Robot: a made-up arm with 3 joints. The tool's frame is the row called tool. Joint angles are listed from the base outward. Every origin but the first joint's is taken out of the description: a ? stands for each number. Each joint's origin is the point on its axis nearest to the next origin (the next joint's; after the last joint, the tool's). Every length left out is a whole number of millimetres.
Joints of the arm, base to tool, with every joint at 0 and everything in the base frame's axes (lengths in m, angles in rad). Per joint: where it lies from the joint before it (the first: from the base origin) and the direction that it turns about. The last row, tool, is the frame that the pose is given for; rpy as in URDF.
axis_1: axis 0 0 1 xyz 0.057 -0.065 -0.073
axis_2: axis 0 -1 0 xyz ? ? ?
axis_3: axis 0 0 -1 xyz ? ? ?
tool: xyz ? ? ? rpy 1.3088 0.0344 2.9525
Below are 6 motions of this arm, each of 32 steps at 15 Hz.
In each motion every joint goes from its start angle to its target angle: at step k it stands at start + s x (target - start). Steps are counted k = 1, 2, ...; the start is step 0. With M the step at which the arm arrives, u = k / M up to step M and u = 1 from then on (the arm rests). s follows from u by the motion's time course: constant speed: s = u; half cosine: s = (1 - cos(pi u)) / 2; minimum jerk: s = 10 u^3 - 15 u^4 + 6 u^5.
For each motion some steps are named. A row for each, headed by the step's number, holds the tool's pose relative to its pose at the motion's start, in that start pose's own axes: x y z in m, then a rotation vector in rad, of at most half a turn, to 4 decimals.
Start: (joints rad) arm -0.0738 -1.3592 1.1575
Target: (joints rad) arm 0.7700 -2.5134 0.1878
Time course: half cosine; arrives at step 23
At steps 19, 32:
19: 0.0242 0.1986 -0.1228 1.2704 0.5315 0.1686
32: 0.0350 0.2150 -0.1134 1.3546 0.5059 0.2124

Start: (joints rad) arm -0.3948 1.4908 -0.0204
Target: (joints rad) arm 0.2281 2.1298 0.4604
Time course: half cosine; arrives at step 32
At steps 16, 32:
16: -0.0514 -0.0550 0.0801 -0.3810 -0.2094 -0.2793
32: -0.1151 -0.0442 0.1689 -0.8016 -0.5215 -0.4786

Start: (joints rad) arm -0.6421 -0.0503 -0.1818
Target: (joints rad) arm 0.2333 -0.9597 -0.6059
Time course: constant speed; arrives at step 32
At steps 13, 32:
13: -0.0079 0.1003 -0.0699 0.0367 0.4052 0.4951
32: -0.1442 0.2375 -0.1100 0.2245 0.9020 1.2296

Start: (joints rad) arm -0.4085 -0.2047 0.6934
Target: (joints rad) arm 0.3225 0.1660 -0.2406
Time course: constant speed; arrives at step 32
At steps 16, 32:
16: -0.0414 -0.0019 -0.0892 -0.1085 0.8432 0.0451
32: -0.1578 -0.0204 -0.1160 -0.1999 1.6897 0.0775

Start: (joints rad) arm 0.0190 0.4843 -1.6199
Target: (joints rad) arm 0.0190 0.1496 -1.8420
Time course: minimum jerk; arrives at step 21
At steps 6, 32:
6: 0.0025 0.0051 0.0014 -0.0491 0.0279 0.0137
32: 0.0136 0.0314 0.0034 -0.3426 0.1987 0.0633

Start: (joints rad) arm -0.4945 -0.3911 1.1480
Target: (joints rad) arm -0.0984 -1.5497 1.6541
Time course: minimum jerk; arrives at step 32
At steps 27, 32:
27: -0.0483 0.0115 -0.0823 1.1111 -0.0680 -0.3735
32: -0.0513 0.0130 -0.0851 1.1416 -0.0680 -0.3987

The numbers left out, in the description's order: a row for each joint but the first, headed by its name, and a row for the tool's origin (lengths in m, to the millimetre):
axis_2: 0.019 -0.117 0
axis_3: -0.024 0 -0.111
tool: -0.145 0.093 0

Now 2 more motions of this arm.
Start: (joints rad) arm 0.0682 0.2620 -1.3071
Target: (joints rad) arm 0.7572 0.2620 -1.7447
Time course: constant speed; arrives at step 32
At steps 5, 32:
5: 0.0006 0.0032 -0.0382 -0.0173 0.1726 0.0199
32: -0.0981 0.0069 -0.2233 -0.0806 1.1087 0.1116

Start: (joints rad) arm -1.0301 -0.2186 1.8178
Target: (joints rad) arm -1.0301 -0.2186 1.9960
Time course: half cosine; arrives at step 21
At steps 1, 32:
1: -0.0001 0.0000 0.0002 0.0000 -0.0010 -0.0003
32: -0.0139 -0.0075 0.0263 0.0061 -0.1720 -0.0461

